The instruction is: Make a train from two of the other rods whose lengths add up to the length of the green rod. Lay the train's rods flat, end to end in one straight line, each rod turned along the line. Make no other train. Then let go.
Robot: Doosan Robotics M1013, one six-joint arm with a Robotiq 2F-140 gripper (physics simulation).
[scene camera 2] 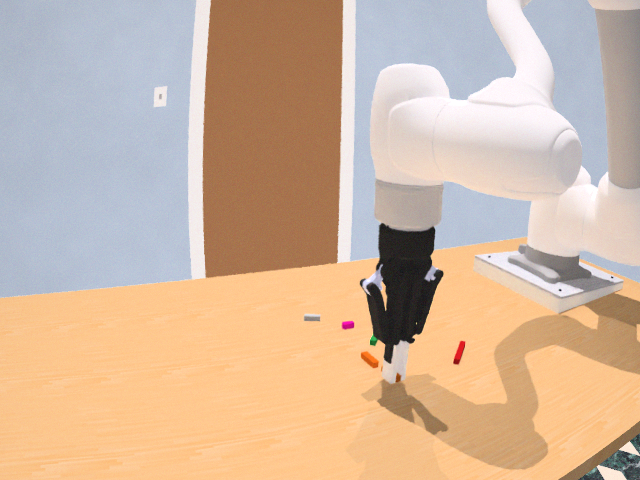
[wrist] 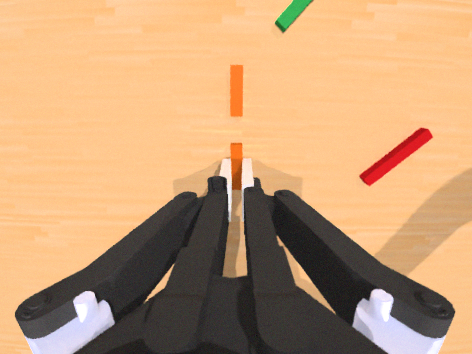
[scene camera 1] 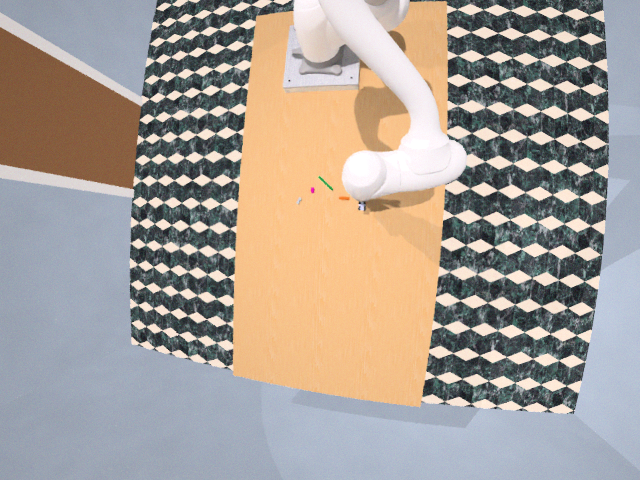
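Where they show: gripper, fingertip midpoint: (scene camera 2: 393, 378) (wrist: 237, 172); arm's base at its link origin: (scene camera 2: 549, 269) (scene camera 1: 323, 56).
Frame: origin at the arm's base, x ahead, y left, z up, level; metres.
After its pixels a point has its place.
Observation:
My gripper (scene camera 1: 361, 207) {x 0.578, y 0.243, z -0.028 m} (scene camera 2: 394, 373) {x 0.578, y 0.243, z -0.028 m} (wrist: 237, 172) {x 0.578, y 0.243, z -0.028 m} is shut on an orange rod (scene camera 2: 398, 377) {x 0.576, y 0.256, z -0.020 m} (wrist: 236, 152) {x 0.581, y 0.222, z -0.018 m}, low at the table; whether the rod touches the top I cannot tell. A second orange rod (scene camera 1: 344, 198) {x 0.587, y 0.175, z -0.025 m} (scene camera 2: 369, 359) {x 0.589, y 0.179, z -0.026 m} (wrist: 236, 91) {x 0.586, y 0.173, z -0.024 m} lies flat, in line with the held one in the wrist view, with a gap between their ends. The long green rod (scene camera 1: 325, 183) {x 0.536, y 0.089, z -0.024 m} (scene camera 2: 373, 340) {x 0.556, y 0.120, z -0.024 m} (wrist: 294, 14) {x 0.549, y 0.112, z -0.024 m} lies slantwise beyond it, partly hidden in scene camera 2. A red rod (scene camera 2: 459, 352) {x 0.441, y 0.220, z -0.024 m} (wrist: 396, 156) {x 0.437, y 0.211, z -0.024 m} lies slantwise to the right in the wrist view; it does not show in scene camera 1.
A short magenta rod (scene camera 1: 312, 190) {x 0.571, y 0.039, z -0.024 m} (scene camera 2: 347, 324) {x 0.573, y 0.043, z -0.025 m} lies near the green rod. A grey rod (scene camera 1: 298, 200) {x 0.620, y -0.013, z -0.024 m} (scene camera 2: 312, 317) {x 0.621, y -0.007, z -0.027 m} lies farther out beside it. All lie on the wooden table (scene camera 1: 330, 310) {x 1.054, y 0.189, z -0.034 m} (scene camera 2: 155, 372) {x 0.926, y 0.132, z -0.034 m}. The arm's base plate (scene camera 1: 321, 82) {x 0.123, y 0.013, z 0.006 m} (scene camera 2: 547, 289) {x 0.122, y 0.114, z 0.004 m} stands at the table's far end in scene camera 1.

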